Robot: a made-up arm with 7 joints.
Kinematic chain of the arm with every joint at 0, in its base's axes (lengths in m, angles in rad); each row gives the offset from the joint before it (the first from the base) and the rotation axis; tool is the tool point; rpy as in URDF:
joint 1: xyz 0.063 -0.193 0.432 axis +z
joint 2: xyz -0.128 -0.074 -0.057 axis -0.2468 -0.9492 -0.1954
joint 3: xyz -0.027 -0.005 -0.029 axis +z
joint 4: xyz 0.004 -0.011 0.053 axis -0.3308 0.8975 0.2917
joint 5: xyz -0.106 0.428 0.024 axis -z
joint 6: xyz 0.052 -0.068 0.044 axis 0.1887 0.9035 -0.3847
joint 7: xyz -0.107 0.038 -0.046 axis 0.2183 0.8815 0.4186
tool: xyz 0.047 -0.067 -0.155 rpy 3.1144 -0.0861 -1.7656
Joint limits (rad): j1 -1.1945..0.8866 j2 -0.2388..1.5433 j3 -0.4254..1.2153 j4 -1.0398..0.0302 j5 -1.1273..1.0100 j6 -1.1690..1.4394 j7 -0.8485..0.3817
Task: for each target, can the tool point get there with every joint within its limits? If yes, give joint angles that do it. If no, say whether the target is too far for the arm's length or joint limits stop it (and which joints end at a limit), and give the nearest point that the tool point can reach.
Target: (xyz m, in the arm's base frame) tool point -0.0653 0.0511 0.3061
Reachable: yes | joints -0.0383 0.4306 0.1224 -0.6116 -0.1042 0.1933 -0.5019
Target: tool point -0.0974 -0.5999 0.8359
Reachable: no: joint limits stop it (at a limit: joint 1, joint 2, joint 3, joint 4, joint 6, joint 7) | nearest point -0.2444 -0.4304 0.7687 | short by 0.234 m
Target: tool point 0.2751 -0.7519 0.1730
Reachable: no: joint limits stop it (at a limit: joint 1, joint 3, joint 4, joint 5, joint 7) | nearest point -0.0013 -0.5130 0.0801 | short by 0.377 m
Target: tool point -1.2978 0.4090 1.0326
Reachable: no: too far | nearest point -0.5806 0.0917 0.6375 | short by 0.878 m
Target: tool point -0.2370 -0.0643 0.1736
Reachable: yes | joints 0.3182 0.7507 0.6278 -0.9310 0.3021 0.3799 -0.5547
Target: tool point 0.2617 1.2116 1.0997
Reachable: no: too far | nearest point 0.0642 0.4383 0.6711 | short by 0.906 m
